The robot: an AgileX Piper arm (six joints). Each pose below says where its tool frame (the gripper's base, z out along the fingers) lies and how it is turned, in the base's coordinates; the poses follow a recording.
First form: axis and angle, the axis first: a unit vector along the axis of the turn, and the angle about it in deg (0 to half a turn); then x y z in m.
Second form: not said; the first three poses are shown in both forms.
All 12 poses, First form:
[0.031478 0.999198 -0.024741 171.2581 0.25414 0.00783 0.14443]
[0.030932 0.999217 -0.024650 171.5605 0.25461 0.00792 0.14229]
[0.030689 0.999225 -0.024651 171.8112 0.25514 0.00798 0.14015]
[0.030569 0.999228 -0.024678 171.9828 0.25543 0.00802 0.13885]
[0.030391 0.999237 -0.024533 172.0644 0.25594 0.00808 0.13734]
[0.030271 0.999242 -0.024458 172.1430 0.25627 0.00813 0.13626]
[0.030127 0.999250 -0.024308 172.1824 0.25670 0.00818 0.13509]
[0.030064 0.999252 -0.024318 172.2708 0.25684 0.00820 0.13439]
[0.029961 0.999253 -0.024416 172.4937 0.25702 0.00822 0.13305]
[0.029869 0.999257 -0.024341 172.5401 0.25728 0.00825 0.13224]
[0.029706 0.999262 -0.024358 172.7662 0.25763 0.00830 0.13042]
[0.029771 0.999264 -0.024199 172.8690 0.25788 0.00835 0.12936]
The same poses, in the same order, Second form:
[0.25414 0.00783 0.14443 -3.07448 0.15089 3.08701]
[0.25461 0.00792 0.14229 -3.07575 0.14565 3.08746]
[0.25514 0.00798 0.14015 -3.07637 0.14129 3.08765]
[0.25543 0.00802 0.13885 -3.07669 0.13830 3.08771]
[0.25594 0.00808 0.13734 -3.07711 0.13690 3.08808]
[0.25627 0.00813 0.13626 -3.07740 0.13554 3.08829]
[0.25670 0.00818 0.13509 -3.07773 0.13487 3.08864]
[0.25684 0.00820 0.13439 -3.07790 0.13333 3.08868]
[0.25702 0.00822 0.13305 -3.07821 0.12944 3.08862]
[0.25728 0.00825 0.13224 -3.07843 0.12864 3.08881]
[0.25763 0.00830 0.13042 -3.07887 0.12471 3.08893]
[0.25788 0.00835 0.12936 -3.07881 0.12292 3.08930]

